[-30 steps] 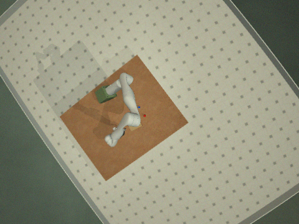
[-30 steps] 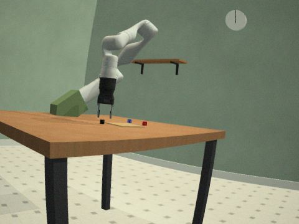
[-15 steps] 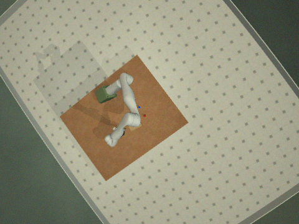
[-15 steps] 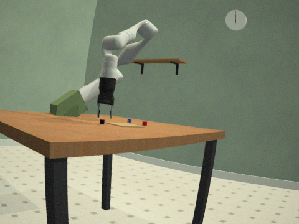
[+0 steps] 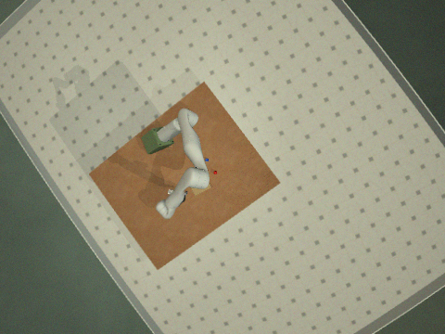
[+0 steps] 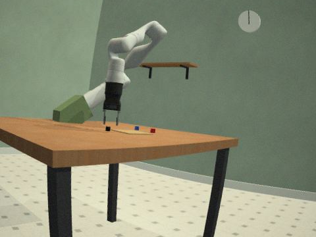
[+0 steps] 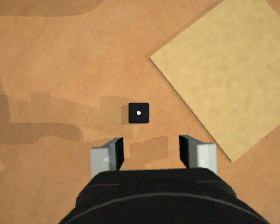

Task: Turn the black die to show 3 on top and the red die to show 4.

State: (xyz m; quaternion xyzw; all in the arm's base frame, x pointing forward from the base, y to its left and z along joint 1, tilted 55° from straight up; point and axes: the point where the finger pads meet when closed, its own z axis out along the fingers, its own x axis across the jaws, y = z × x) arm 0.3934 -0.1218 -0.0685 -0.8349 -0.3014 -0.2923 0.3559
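Now: hand 4 cm above the black die, 3 cm past it and 1 cm to the right of it. Round my hand: tan mat (12 cm to the left, 5 cm below, 1 cm ahead); blue die (27 cm to the left, 9 cm behind, 4 cm below); red die (27 cm to the left, 4 cm below, 1 cm ahead).
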